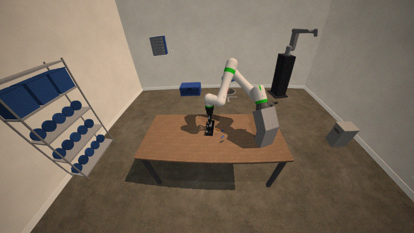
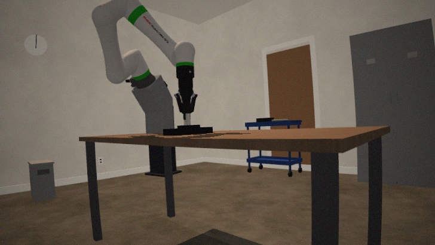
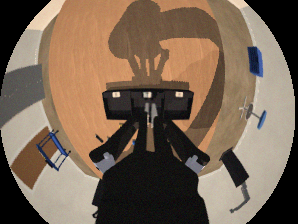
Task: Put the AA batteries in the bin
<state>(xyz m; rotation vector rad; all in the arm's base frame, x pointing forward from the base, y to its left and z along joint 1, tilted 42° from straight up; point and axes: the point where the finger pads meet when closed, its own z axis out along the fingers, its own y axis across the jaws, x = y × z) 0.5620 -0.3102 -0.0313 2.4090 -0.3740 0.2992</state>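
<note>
Right now my hand is 8 cm past the orange battery, 5 cm to the right of it and 7 cm above it. The rest, counted from my hand: small dark piece 9 cm behind, 25 cm to the left, 7 cm below; blue AA battery 11 cm behind, 19 cm to the left, 7 cm below.
</note>
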